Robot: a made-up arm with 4 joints.
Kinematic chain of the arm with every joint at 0, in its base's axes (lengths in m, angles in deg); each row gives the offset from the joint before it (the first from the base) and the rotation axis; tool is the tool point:
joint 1: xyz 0 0 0.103 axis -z
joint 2: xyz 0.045 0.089 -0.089 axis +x
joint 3: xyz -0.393 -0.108 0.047 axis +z
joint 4: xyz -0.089 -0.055 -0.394 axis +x
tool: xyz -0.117 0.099 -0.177
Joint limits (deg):
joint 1: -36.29..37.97
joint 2: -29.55..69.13
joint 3: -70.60..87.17
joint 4: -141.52..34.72
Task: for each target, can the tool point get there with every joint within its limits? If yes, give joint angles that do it. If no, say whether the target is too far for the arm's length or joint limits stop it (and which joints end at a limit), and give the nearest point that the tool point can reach.
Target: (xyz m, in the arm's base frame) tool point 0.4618 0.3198 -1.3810
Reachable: no: too far | nearest point 0.0078 0.3452 -0.5722 | short by 0.928 m
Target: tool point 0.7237 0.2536 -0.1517
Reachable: no: joint limits stop it (at a limit: joint 1, joint 2, joint 3) | nearest point 0.1320 0.3495 -0.4369 | short by 0.664 m
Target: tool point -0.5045 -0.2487 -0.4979
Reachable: yes | joints -16.49 -3.23 26.10 1.45
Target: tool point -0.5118 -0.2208 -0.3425
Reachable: yes | joints 28.75 -20.59 53.13 -60.86
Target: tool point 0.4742 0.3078 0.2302
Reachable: no: joint limits stop it (at a limit: joint 1, joint 2, joint 3, joint 4) | nearest point 0.0999 0.6099 -0.0212 | short by 0.543 m
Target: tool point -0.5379 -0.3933 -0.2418
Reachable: yes | joints 1.56 -20.67 6.04 -99.71
